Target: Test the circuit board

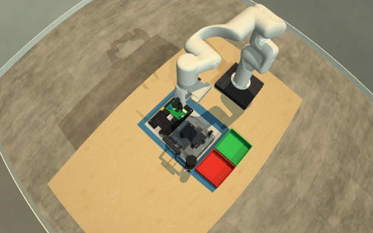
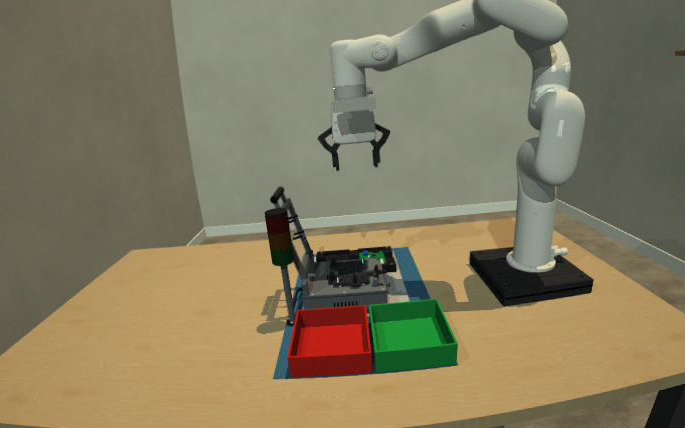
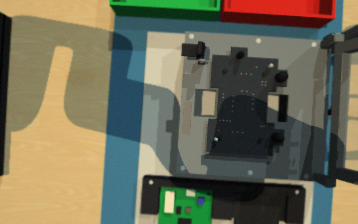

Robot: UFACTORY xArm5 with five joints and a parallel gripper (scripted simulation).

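Right now my hand is 3 cm past the green circuit board, 9 cm to the left of it and 29 cm above it. The rest, counted from my hand: green bin: 8 cm behind, 28 cm to the left, 29 cm below; tester lid: 16 cm ahead, 9 cm to the left, 12 cm below; red bin: 7 cm ahead, 28 cm to the left, 29 cm below.
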